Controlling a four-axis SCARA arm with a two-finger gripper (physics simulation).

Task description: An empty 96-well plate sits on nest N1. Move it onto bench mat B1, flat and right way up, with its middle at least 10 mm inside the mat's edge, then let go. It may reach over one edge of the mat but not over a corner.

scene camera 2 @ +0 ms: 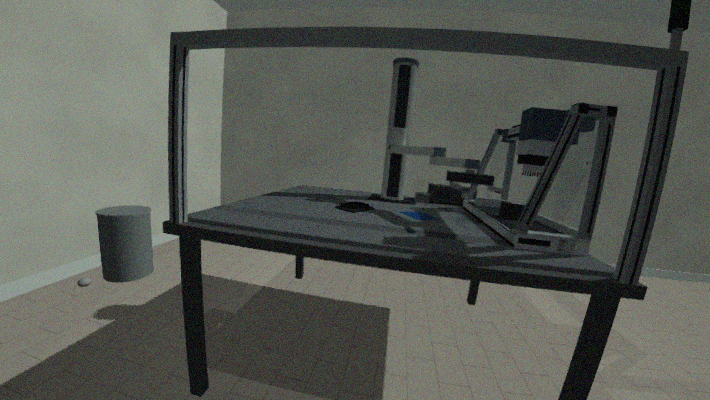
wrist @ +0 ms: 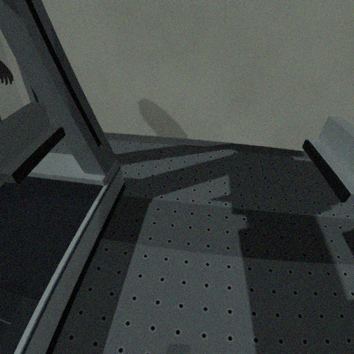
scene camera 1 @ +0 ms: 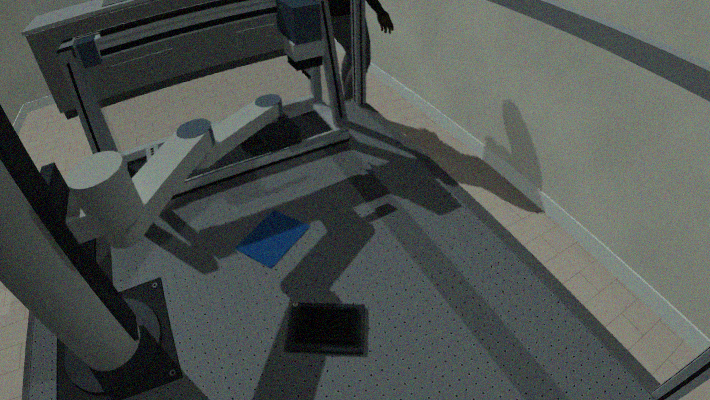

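Seen in the pictures: gripper, fingertip midpoint: point(scene camera 2: 481, 189) point(scene camera 1: 325, 118); arm's base, link origin: point(scene camera 2: 391, 200) point(scene camera 1: 115, 346).
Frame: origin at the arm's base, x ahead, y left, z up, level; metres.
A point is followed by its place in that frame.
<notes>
The blue mat point(scene camera 1: 281, 245) @(x 0.478, y 0.105, z 0.015 m) point(scene camera 2: 417, 215) @(x 0.476, y 0.139, z 0.015 m), taken as B1, lies on the perforated table, partly in shadow. A black rectangular nest point(scene camera 1: 364, 345) point(scene camera 2: 354, 207) stands apart from it. Its inside is very dark, so I cannot tell the plate from the nest. My gripper point(wrist: 182, 120) is open, its two fingers wide apart at the left and right of the wrist view, with nothing between them. In scene camera 1 the arm's end is by the gantry frame, away from the mat and nest, and hides the fingers. Neither mat nor nest shows in the wrist view.
A gantry frame point(scene camera 1: 332, 65) @(x 0.829, y 0.514, z 0.277 m) point(scene camera 2: 598, 175) @(x 0.851, y 0.683, z 0.290 m) point(wrist: 70, 90) with a blue-grey head point(scene camera 1: 299, 22) @(x 0.714, y 0.465, z 0.456 m) point(scene camera 2: 542, 123) @(x 0.778, y 0.507, z 0.449 m) stands beside the arm's end. Its raised front rail point(scene camera 1: 300, 145) point(wrist: 80, 260) borders a dark deck. The arm's column point(scene camera 1: 60, 270) @(x 0.050, y -0.056, z 0.326 m) point(scene camera 2: 395, 132) @(x 0.222, y -0.016, z 0.427 m) stands on a black base. Upright posts point(scene camera 1: 358, 55) @(x 1.013, y 0.685, z 0.216 m) point(scene camera 2: 178, 135) @(x 1.042, y -0.685, z 0.296 m) rise at the table's edge.
</notes>
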